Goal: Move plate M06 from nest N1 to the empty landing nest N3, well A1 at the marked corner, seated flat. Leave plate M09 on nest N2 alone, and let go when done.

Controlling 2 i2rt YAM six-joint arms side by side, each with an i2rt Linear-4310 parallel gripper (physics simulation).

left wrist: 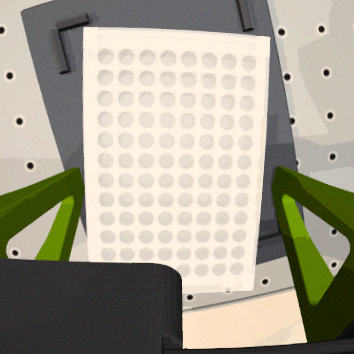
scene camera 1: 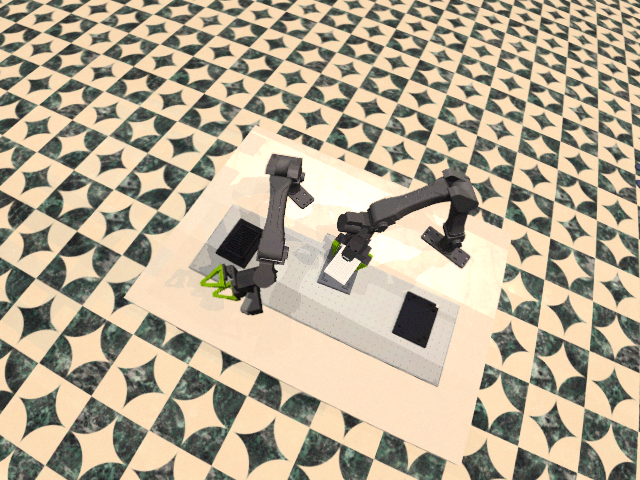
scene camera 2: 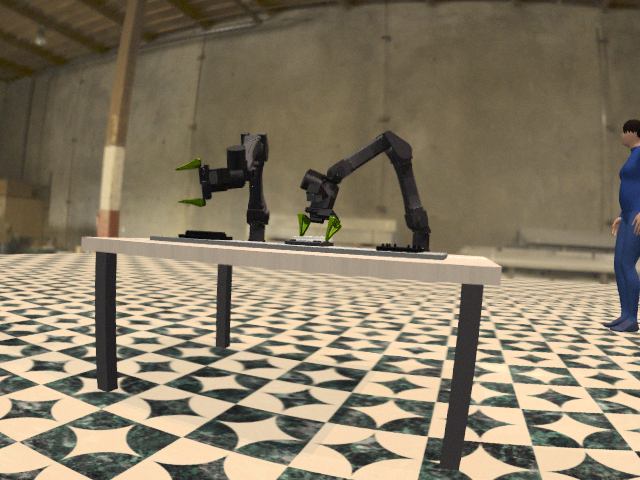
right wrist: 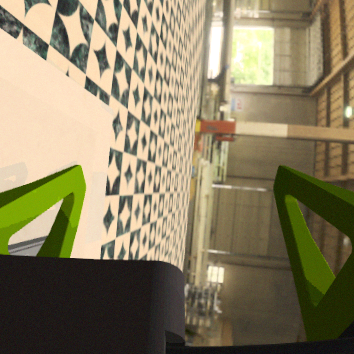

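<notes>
A white well plate, unlabelled in view, [scene camera 1: 342, 269] [scene camera 2: 309, 238] [left wrist: 170, 131] is over the middle dark grey nest [scene camera 1: 333, 283] [left wrist: 150, 15]. In the left wrist view it is turned relative to the nest, and an L-shaped corner stop [left wrist: 60, 47] shows outside its upper left corner. I cannot tell whether it sits flat. My left gripper [scene camera 2: 315, 238] [left wrist: 177, 177] is open around its long sides, with a clear gap at the right finger and a very narrow one at the left. My right gripper [scene camera 1: 208, 289] [scene camera 2: 178, 184] [right wrist: 179, 175] is open and empty, pointing sideways above the table.
A black gridded plate [scene camera 1: 240, 241] [scene camera 2: 205, 235] is at the picture's left, near my right arm. A black nest [scene camera 1: 415, 319] [scene camera 2: 400, 248] with small raised pieces is at the picture's right. All stand on a perforated grey board [scene camera 1: 372, 312]. A person in blue [scene camera 2: 628, 206] stands beyond the table.
</notes>
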